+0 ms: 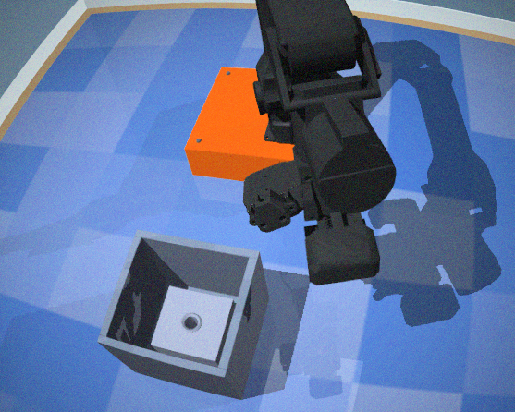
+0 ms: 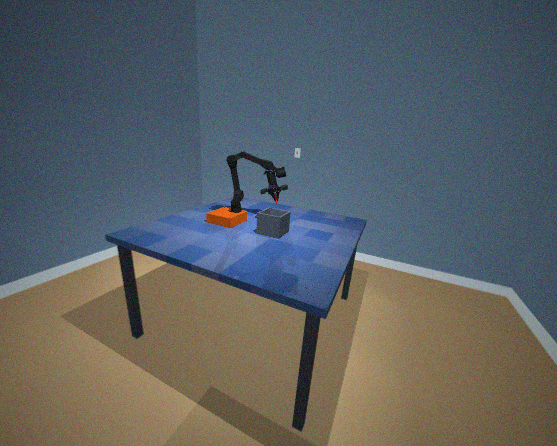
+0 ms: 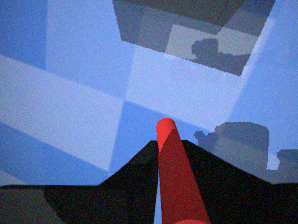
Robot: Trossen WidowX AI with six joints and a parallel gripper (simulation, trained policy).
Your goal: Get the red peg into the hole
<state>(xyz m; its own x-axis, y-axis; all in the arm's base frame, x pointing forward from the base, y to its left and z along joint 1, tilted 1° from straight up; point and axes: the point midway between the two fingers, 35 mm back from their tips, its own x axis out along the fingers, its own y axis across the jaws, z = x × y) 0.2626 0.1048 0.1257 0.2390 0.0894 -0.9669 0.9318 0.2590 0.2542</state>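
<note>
My gripper tip is 60 mm short of the plate, 170 mm to the left of it and 120 mm above it. Round my gripper tip: red peg 10 mm to the right, 20 mm above.
</note>
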